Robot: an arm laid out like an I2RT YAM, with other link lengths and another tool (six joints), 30 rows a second.
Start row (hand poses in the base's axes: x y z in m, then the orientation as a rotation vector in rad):
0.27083, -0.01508, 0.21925, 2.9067, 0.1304, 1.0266
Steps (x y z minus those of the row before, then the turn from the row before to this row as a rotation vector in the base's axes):
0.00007, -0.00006, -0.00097, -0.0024, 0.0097, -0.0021
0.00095, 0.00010, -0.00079, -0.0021, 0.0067, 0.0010
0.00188, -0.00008, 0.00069, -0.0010, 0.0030, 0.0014
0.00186, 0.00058, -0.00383, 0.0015, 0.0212, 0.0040
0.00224, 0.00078, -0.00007, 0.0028, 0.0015, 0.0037
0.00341, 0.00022, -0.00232, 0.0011, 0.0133, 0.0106
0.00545, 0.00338, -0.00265, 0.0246, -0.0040, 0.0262
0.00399, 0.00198, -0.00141, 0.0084, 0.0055, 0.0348
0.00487, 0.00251, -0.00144, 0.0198, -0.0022, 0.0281
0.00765, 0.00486, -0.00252, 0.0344, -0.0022, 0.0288
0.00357, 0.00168, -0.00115, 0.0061, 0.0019, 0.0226
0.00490, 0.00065, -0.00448, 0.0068, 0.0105, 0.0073
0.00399, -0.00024, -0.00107, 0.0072, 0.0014, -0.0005
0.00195, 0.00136, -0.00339, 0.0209, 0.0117, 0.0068
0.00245, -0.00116, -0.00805, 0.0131, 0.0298, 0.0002
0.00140, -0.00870, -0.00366, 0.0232, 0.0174, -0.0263
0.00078, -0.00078, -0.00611, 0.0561, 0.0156, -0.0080
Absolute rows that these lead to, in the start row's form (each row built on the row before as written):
0.27090, -0.01514, 0.21828, 2.9094, 0.1289, 1.0114
0.27185, -0.01504, 0.21749, 2.9114, 0.1317, 1.0011
0.27373, -0.01512, 0.21818, 2.9124, 0.1344, 0.9966
0.27559, -0.01454, 0.21435, 2.9259, 0.1406, 0.9670
0.27783, -0.01376, 0.21428, 2.9300, 0.1449, 0.9663
0.28124, -0.01354, 0.21196, 2.9401, 0.1607, 0.9488
0.28669, -0.01016, 0.20931, 2.9654, 0.1892, 0.9669
0.29068, -0.00818, 0.20790, -2.9781, -0.2379, -0.9643
0.29555, -0.00567, 0.20646, -2.9477, -0.2678, -0.9614
0.30320, -0.00081, 0.20394, -2.9037, -0.2899, -0.9560
0.30677, 0.00087, 0.20279, -2.8893, -0.3184, -0.9490
0.31167, 0.00152, 0.19831, -2.8840, -0.3241, -0.9316
0.31566, 0.00128, 0.19724, -2.8782, -0.3193, -0.9289
0.31761, 0.00264, 0.19385, -2.8607, -0.3162, -0.9085
0.32006, 0.00148, 0.18580, -2.8592, -0.3063, -0.8638
0.32146, -0.00722, 0.18214, -2.8539, -0.2556, -0.8410
0.32224, -0.00800, 0.17603, -2.8101, -0.2153, -0.8138

